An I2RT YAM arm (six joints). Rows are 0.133 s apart.
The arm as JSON. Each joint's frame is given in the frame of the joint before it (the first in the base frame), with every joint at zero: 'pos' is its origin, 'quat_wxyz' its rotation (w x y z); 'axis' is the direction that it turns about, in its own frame. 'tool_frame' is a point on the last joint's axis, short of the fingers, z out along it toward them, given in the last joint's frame.
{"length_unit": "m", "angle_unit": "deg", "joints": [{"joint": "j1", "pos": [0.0, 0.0, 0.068], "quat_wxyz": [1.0, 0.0, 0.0, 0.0], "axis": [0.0, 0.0, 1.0]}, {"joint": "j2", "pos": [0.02, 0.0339, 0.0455], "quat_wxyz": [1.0, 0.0, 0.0, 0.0], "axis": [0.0, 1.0, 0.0]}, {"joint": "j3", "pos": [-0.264, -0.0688, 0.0], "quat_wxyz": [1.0, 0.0, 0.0, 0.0], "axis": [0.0, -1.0, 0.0]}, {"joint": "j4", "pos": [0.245, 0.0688, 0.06], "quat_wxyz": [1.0, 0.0, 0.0, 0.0], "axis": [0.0, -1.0, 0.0]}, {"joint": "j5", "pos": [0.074, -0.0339, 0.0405], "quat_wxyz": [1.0, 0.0, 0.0, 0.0], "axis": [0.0, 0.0, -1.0]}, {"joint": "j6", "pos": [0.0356, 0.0, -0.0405], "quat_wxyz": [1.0, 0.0, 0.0, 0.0], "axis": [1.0, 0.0, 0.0]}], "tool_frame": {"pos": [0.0, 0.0, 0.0], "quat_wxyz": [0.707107, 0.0, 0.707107, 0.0]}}
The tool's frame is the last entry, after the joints.
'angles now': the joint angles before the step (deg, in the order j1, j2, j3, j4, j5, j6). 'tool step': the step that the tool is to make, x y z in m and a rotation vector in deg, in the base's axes. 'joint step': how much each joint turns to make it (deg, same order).
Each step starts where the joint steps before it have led.
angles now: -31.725 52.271 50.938 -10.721 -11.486 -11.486
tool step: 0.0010 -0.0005 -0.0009 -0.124 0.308 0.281
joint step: -0.010 0.271 -0.003 0.011 -0.228 -0.330
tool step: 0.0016 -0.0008 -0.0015 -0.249 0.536 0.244
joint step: 0.026 0.430 -0.010 0.005 -0.106 -0.541
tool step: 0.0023 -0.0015 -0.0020 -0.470 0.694 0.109
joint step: -0.009 0.644 -0.013 0.154 0.058 -0.788
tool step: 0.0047 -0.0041 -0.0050 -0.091 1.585 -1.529
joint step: 0.007 1.457 0.007 0.051 1.710 -0.523
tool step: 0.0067 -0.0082 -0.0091 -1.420 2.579 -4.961
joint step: -0.025 2.268 -0.455 1.126 5.441 -1.165
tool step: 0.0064 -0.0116 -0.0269 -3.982 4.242 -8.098
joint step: -0.183 2.688 -4.275 5.455 9.215 -3.056
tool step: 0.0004 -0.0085 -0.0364 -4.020 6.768 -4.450
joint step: -0.793 2.460 -5.941 5.539 5.764 -5.466
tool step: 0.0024 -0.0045 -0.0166 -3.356 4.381 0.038
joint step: -0.355 2.177 -2.350 3.650 1.502 -5.086
